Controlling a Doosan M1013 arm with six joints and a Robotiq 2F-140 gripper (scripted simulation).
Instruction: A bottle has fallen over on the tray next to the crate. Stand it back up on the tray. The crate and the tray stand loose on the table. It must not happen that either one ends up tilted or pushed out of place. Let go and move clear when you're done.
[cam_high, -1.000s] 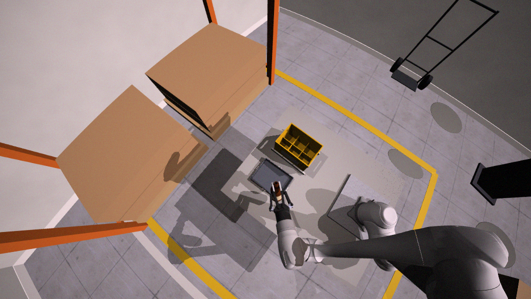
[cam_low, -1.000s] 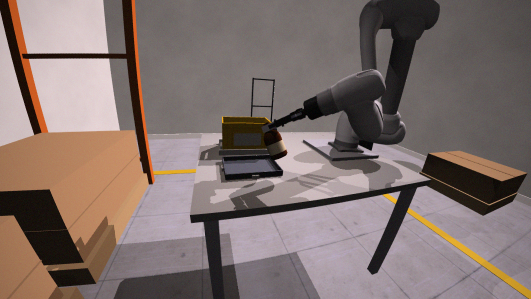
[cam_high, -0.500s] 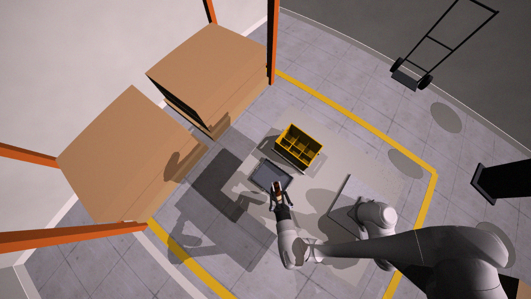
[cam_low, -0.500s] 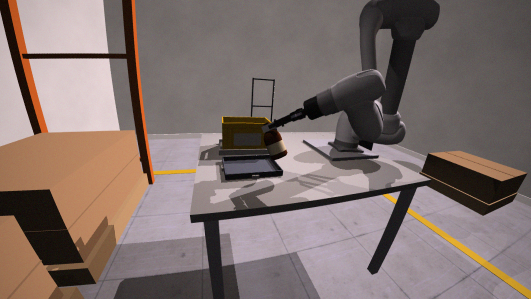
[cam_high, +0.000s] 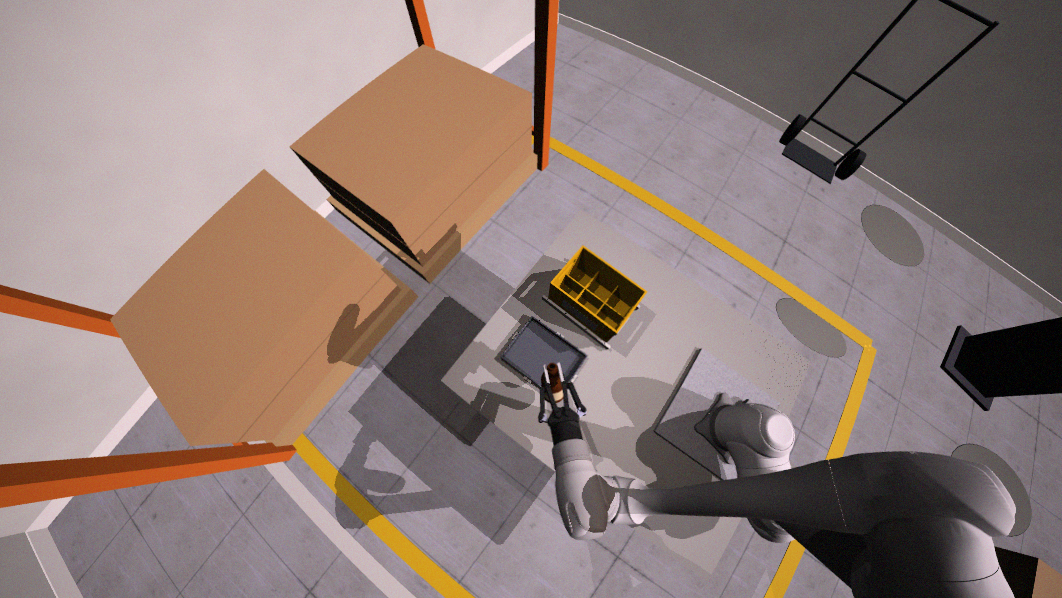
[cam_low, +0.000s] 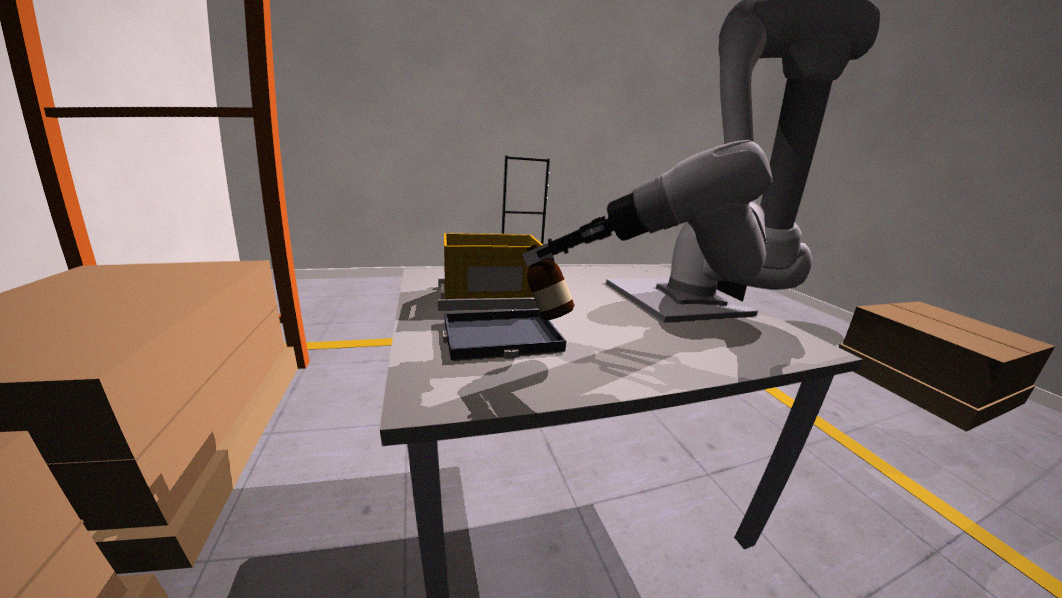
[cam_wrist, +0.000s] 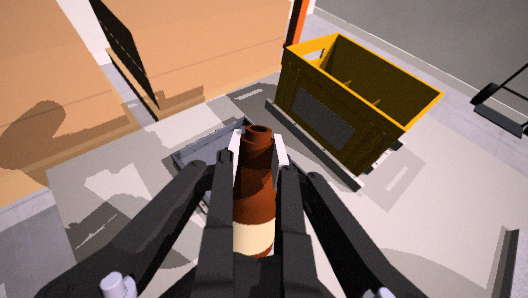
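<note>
The brown bottle lies 60 mm below my hand, 10 mm to the left of it and 10 mm behind it. Also, from my hand: dark grey tray (200 mm below, 80 mm ahead, 40 mm to the right); then yellow crate (320 mm to the right, 130 mm below, 110 mm ahead).
</note>
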